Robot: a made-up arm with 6 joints.
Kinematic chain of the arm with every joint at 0, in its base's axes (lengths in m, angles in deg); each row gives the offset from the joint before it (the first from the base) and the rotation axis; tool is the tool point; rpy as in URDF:
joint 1: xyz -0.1 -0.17 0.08 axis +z
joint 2: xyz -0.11 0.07 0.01 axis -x
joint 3: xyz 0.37 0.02 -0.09 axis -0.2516 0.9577 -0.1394
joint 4: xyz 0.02 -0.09 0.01 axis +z
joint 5: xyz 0 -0.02 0.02 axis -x
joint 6: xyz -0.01 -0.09 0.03 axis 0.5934 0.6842 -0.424
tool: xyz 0.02 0.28 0.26 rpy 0 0 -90
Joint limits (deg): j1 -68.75..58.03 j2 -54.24..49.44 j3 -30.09..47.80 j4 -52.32..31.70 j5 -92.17..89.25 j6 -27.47..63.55
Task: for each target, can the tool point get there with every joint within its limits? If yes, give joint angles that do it. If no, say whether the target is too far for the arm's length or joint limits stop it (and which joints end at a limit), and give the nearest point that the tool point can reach.
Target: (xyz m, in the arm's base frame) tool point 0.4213 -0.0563 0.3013
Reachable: yes | joints 8.90 -8.69 0.07 -14.87 25.38 44.35
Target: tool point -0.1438 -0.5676 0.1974
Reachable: yes | joints -55.58 -33.53 -1.15 -18.87 -43.28 12.45
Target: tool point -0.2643 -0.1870 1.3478
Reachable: no: too far | nearest point -0.1104 -0.4052 0.4955 | short by 0.893 m
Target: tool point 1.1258 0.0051 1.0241
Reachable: no: too far | nearest point 0.4769 -0.0876 0.3852 | short by 0.915 m
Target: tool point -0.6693 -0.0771 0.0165
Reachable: no: joint limits stop it (at a limit: joint 1, joint 2, joint 4, joint 5) | nearest point -0.3259 0.0345 0.0137 | short by 0.361 m
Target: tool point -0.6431 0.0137 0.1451
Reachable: no: joint limits stop it (at a limit: joint 1, joint 2, joint 4, joint 5) | nearest point -0.3298 0.0766 0.0834 | short by 0.325 m
